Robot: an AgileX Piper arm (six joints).
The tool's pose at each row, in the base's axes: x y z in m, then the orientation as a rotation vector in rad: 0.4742, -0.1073, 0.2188, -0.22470, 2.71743, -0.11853; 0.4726, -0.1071, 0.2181, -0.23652, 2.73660, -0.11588; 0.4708, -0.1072, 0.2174, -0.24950, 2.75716, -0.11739; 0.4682, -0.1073, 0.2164, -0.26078, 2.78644, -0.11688; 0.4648, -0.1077, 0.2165, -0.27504, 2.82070, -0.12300; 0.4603, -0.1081, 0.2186, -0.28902, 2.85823, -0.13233
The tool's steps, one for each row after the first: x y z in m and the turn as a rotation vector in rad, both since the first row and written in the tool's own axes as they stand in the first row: 0.0017, 0.0005, 0.0000, -0.00555, 0.01926, -0.00747; 0.0036, 0.0007, -0.0001, -0.00852, 0.04039, -0.01626; 0.0064, 0.0011, -0.0002, -0.01345, 0.06994, -0.02327; 0.0095, 0.0012, -0.0017, -0.01479, 0.10523, -0.03304; 0.0128, 0.0012, -0.0054, -0.01430, 0.14410, -0.04284
